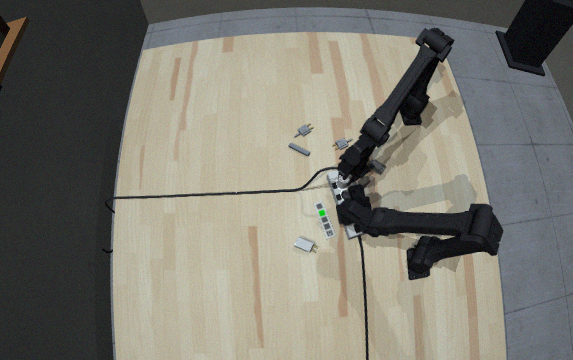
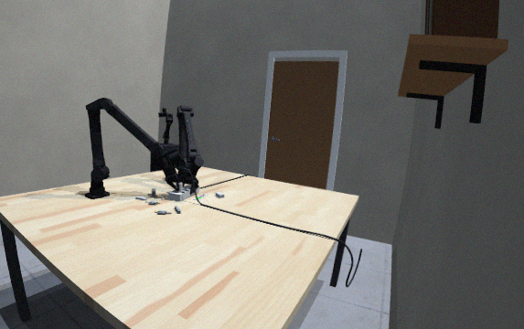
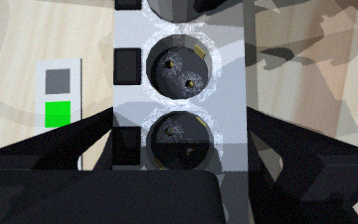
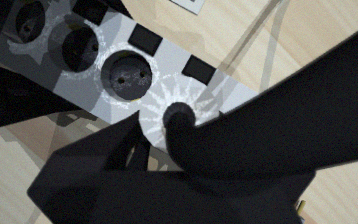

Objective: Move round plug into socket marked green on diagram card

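Right now my right hand is 1 cm to the right of the round white plug and 1 cm below it. Round my right hand: diagram card 6 cm ahead, 13 cm to the left, 6 cm below; grey bar 16 cm ahead, 13 cm to the right, 5 cm below; white adapter 11 cm ahead, 23 cm to the left, 5 cm below.
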